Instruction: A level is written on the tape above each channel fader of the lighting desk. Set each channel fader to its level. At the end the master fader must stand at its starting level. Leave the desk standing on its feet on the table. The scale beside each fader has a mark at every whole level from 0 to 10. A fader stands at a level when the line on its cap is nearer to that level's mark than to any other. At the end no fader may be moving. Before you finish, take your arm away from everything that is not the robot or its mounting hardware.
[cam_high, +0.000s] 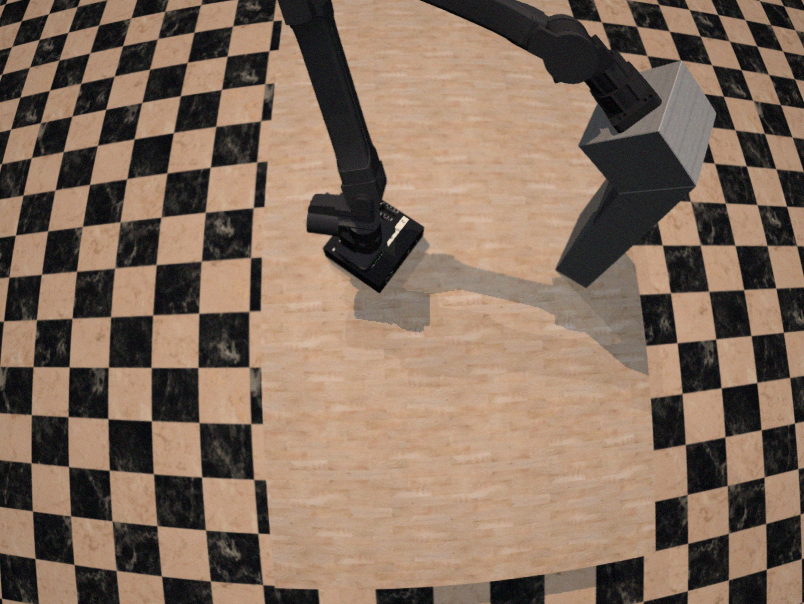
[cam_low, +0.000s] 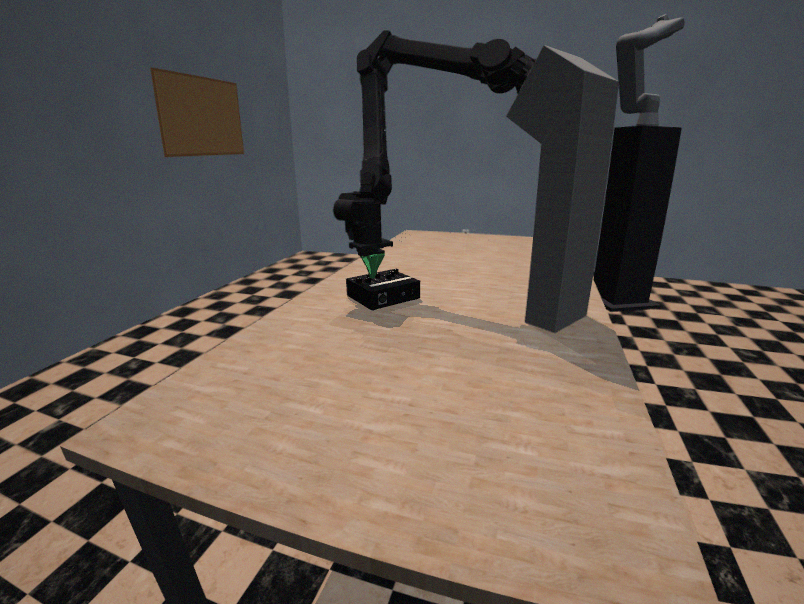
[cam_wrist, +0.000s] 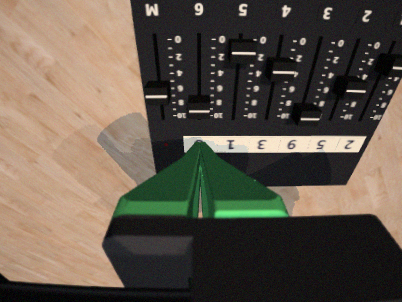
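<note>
Right now the channel 6 fader cap is 10 mm ahead of my hand, 20 mm to the right of it and 20 mm below it. The rest, counted from my hand: master fader cap (40 mm ahead, 20 mm to the right, 20 mm below); then channel 4 fader cap (20 mm behind, 60 mm to the right, 20 mm below); then channel 5 fader cap (10 mm ahead, 60 mm to the right, 20 mm below).
</note>
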